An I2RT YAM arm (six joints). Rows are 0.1 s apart.
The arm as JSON. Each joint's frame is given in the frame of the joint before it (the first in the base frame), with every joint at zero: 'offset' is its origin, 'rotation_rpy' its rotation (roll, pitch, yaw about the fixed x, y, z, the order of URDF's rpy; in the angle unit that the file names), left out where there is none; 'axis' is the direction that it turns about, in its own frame. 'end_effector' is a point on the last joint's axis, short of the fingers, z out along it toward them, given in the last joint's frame.
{
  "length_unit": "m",
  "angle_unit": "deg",
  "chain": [
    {
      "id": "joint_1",
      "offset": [
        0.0,
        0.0,
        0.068
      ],
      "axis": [
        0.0,
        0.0,
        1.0
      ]
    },
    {
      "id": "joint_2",
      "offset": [
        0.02,
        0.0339,
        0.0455
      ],
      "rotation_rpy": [
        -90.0,
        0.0,
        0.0
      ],
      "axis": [
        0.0,
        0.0,
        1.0
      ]
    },
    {
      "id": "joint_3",
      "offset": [
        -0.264,
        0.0,
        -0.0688
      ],
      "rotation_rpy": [
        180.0,
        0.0,
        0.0
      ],
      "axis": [
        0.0,
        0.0,
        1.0
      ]
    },
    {
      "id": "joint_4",
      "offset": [
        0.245,
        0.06,
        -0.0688
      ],
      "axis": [
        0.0,
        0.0,
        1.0
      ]
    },
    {
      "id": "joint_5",
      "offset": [
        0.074,
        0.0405,
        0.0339
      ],
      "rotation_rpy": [
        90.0,
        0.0,
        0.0
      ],
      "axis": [
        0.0,
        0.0,
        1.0
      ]
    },
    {
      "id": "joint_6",
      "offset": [
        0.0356,
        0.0,
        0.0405
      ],
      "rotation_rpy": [
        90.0,
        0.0,
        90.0
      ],
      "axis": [
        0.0,
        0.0,
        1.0
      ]
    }
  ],
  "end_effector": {
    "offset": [
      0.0,
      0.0,
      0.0
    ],
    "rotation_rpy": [
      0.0,
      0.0,
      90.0
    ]
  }
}
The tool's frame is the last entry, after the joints.
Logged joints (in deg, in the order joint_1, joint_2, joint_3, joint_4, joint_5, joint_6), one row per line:
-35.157 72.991 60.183 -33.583 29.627 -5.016
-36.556 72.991 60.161 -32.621 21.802 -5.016
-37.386 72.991 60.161 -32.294 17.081 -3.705
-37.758 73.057 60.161 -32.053 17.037 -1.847
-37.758 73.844 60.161 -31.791 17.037 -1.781
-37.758 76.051 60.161 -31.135 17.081 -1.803
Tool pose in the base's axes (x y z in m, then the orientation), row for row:
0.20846 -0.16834 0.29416 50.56 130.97 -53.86
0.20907 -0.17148 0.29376 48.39 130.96 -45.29
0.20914 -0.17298 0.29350 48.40 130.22 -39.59
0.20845 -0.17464 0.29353 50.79 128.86 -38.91
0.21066 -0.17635 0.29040 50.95 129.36 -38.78
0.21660 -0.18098 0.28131 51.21 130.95 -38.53
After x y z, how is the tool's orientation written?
As a rotation vector, in degrees.
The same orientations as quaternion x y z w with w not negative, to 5 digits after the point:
0.32506 0.84204 -0.34628 0.25572
0.31593 0.85500 -0.29569 0.28589
0.31906 0.85844 -0.26099 0.30524
0.33563 0.85152 -0.25712 0.31010
0.33603 0.85317 -0.25577 0.30620
0.33572 0.85848 -0.25259 0.29412

